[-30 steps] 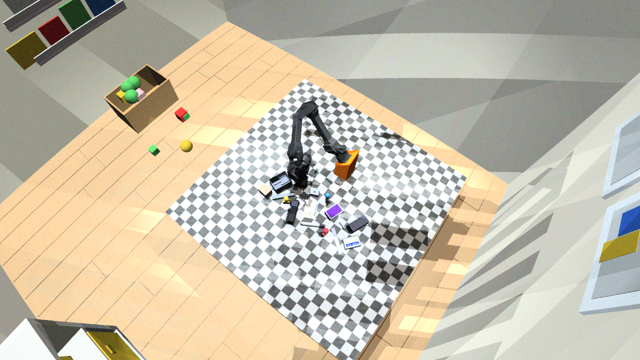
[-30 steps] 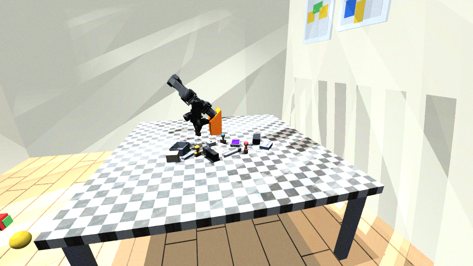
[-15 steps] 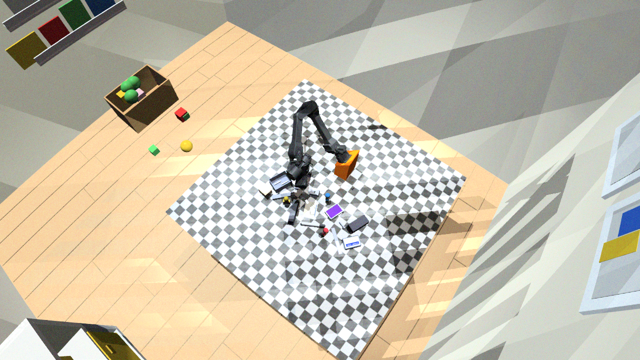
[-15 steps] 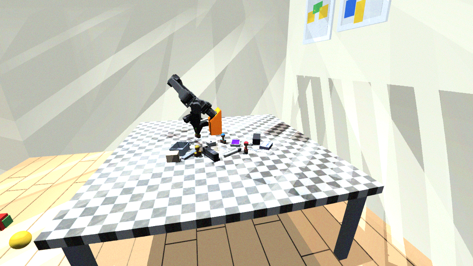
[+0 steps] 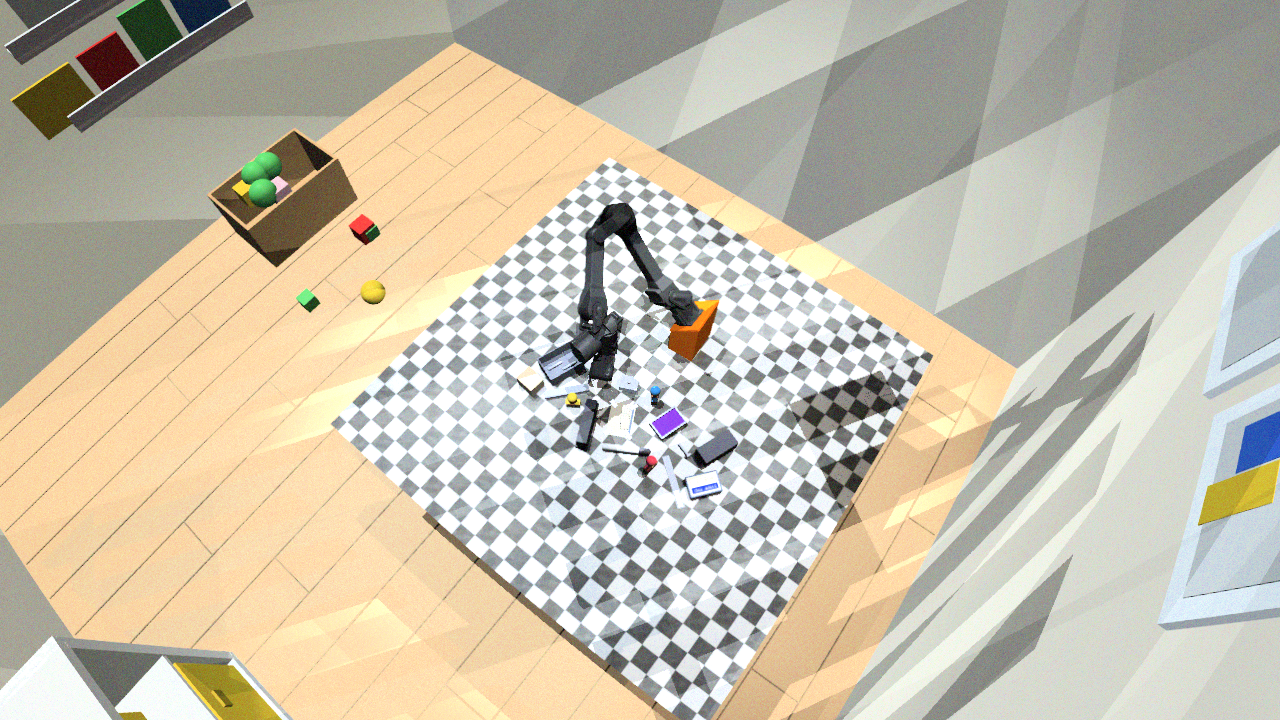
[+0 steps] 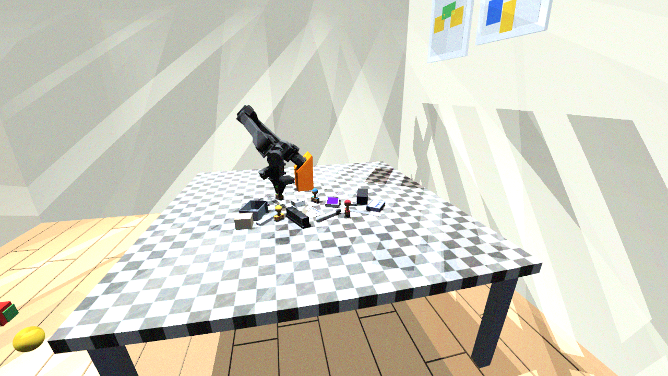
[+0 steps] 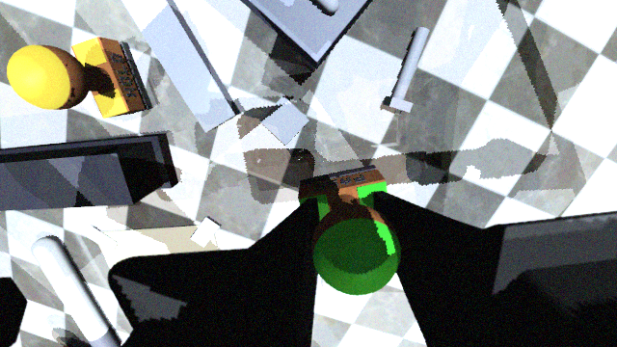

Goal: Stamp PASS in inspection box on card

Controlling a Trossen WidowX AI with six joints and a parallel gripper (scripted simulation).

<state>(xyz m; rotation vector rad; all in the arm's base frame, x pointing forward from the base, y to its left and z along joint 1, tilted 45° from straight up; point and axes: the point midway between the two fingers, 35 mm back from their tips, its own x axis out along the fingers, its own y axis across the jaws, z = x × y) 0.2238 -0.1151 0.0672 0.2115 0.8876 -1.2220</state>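
The green-knobbed stamp is right at my gripper tip. The rest, counted from my gripper tip: grey tray (11 cm to the right, 7 cm ahead, 5 cm below); blue-knobbed stamp (17 cm to the left, 4 cm below, 1 cm behind); yellow-knobbed stamp (14 cm ahead, 4 cm below, 1 cm to the right).
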